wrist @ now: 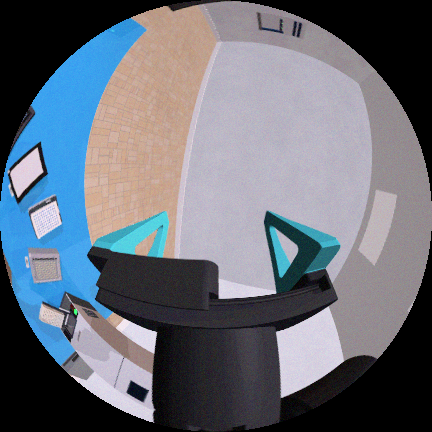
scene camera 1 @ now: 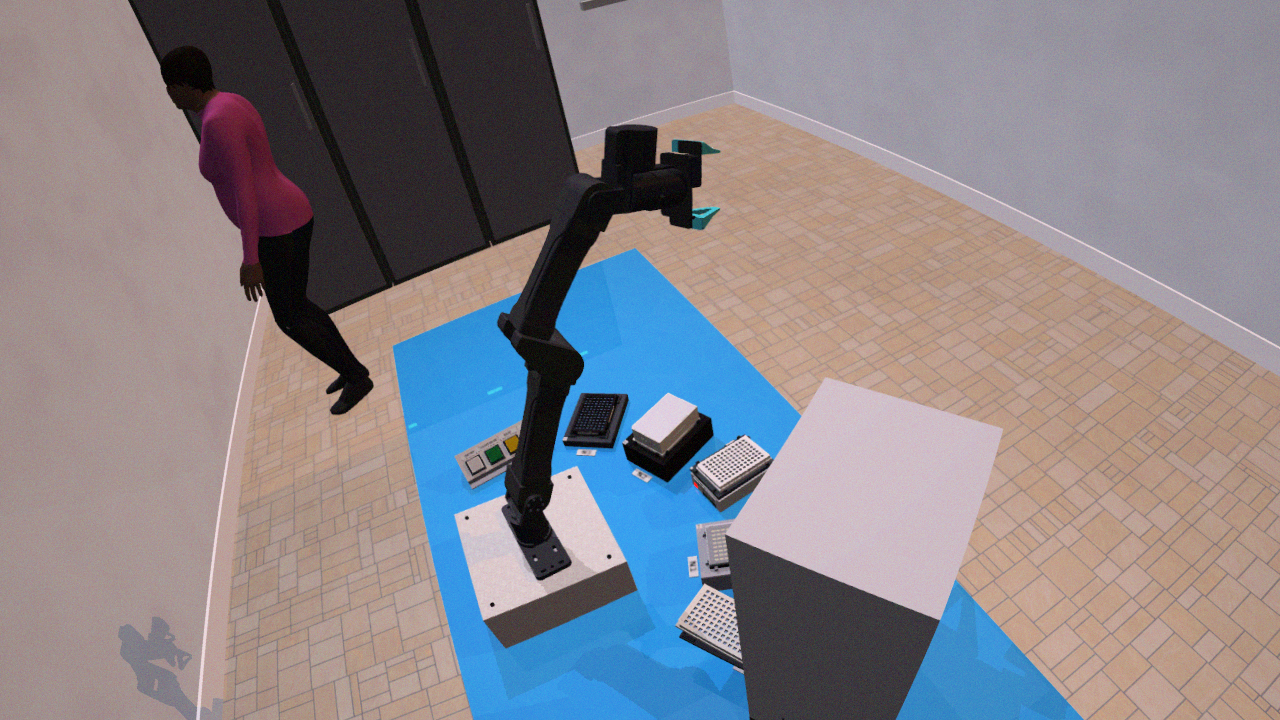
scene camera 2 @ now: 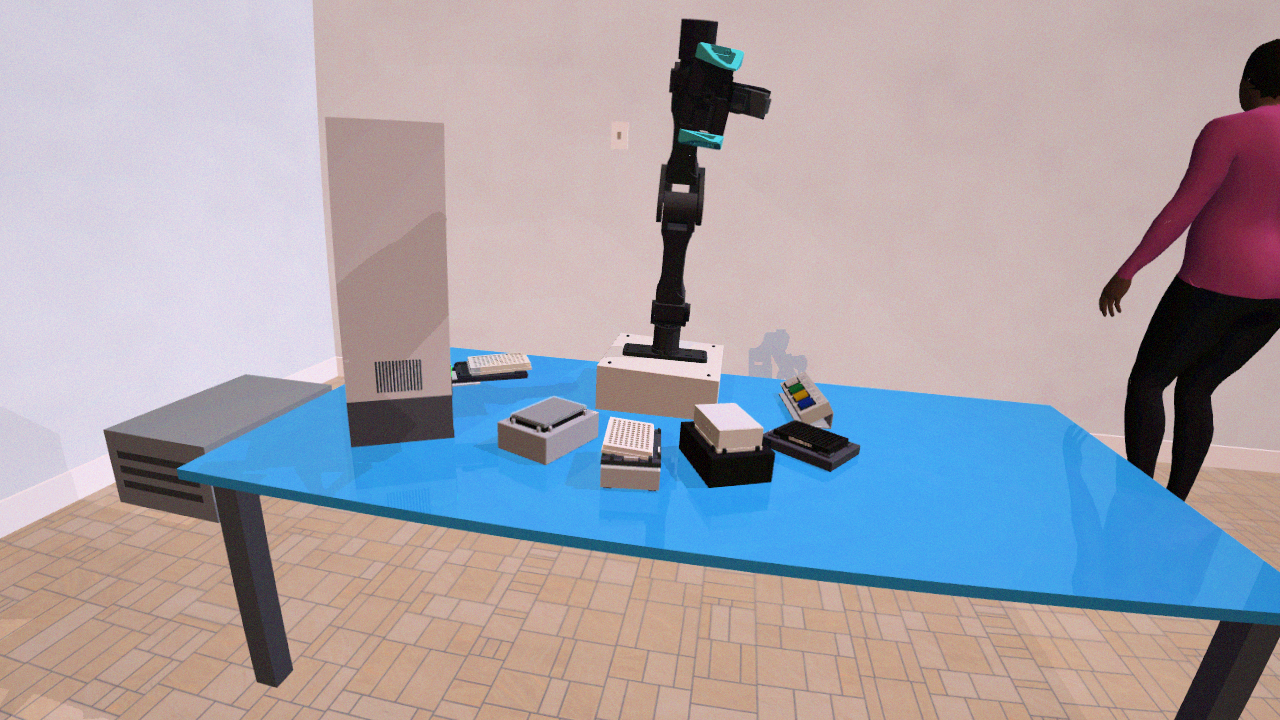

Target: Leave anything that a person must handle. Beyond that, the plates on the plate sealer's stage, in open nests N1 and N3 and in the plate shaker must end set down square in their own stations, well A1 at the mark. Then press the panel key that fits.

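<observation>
My gripper (scene camera 1: 716,180) (scene camera 2: 720,100) (wrist: 215,216) is open and empty, high above the table. A black plate (scene camera 1: 597,418) (scene camera 2: 810,438) lies on a low dark nest. A tall white plate (scene camera 1: 665,420) (scene camera 2: 729,425) (wrist: 27,173) sits on a black station. A white well plate (scene camera 1: 732,461) (scene camera 2: 629,437) (wrist: 46,218) sits on a light grey station. A grey-framed station (scene camera 1: 716,544) (scene camera 2: 550,413) (wrist: 45,265) bears a pale plate. Another white plate (scene camera 1: 713,617) (scene camera 2: 499,362) (wrist: 51,316) lies by the tower. Seating and A1 corners are too small to judge. The key panel (scene camera 1: 492,454) (scene camera 2: 801,394) shows coloured keys.
A tall grey tower (scene camera 1: 868,501) (scene camera 2: 393,268) stands on the blue table (scene camera 2: 939,501) and hides part of two stations in scene camera 1. A person (scene camera 1: 259,179) (scene camera 2: 1226,205) in a pink top stands beyond the panel-side table end. A grey cabinet (scene camera 2: 223,411) stands beside the table.
</observation>
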